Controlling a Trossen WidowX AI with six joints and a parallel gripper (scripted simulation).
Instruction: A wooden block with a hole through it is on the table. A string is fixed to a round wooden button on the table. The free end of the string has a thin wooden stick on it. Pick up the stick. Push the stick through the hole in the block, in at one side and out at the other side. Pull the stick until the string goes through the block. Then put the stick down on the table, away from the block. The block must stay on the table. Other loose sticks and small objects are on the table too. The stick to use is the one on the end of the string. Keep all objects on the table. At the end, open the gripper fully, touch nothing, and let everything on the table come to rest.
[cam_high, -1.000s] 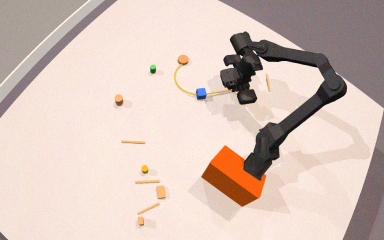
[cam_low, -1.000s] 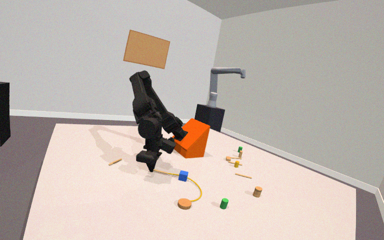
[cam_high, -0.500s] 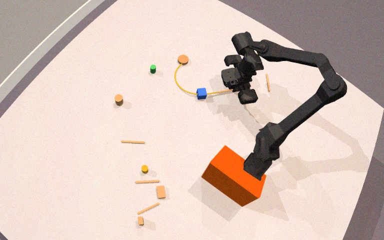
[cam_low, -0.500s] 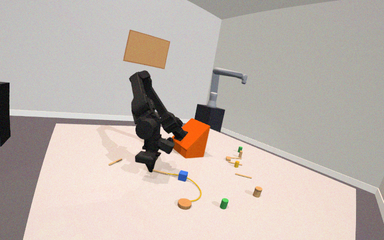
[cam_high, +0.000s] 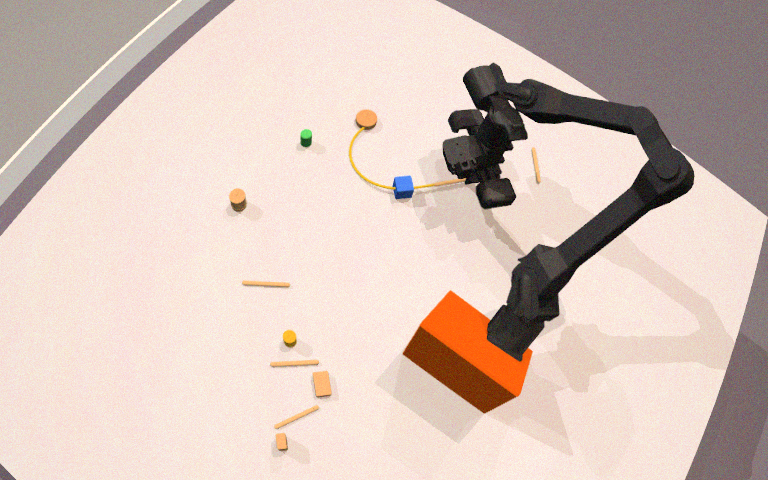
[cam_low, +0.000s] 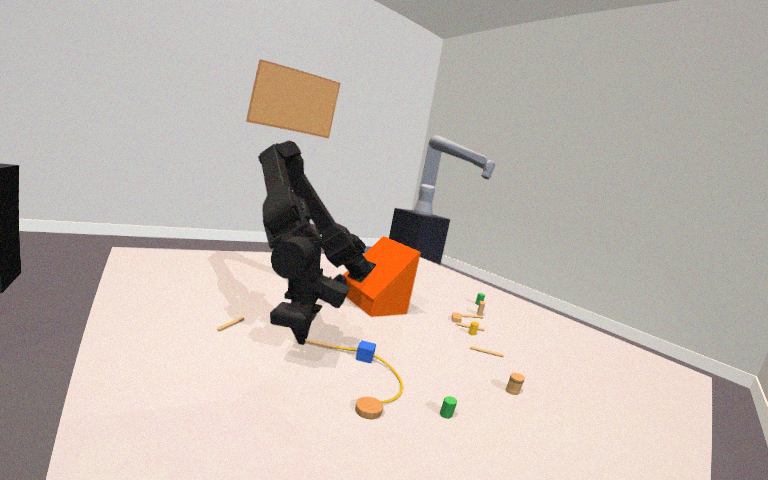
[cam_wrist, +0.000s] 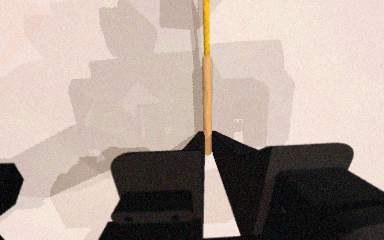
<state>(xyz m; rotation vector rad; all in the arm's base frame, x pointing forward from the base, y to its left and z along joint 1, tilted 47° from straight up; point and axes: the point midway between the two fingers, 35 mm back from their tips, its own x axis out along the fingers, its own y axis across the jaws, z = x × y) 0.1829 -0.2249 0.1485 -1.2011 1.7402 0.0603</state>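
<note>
Right now my gripper tip is 3 cm short of the thin wooden stick, 3 cm to the right of it and 1 cm below it. The rest, counted from my gripper tip: round wooden button 22 cm ahead, 1 cm above; then green cylinder 28 cm ahead, 10 cm to the left, 1 cm above; then blue block 8 cm ahead, 9 cm to the left, 1 cm above.
</note>
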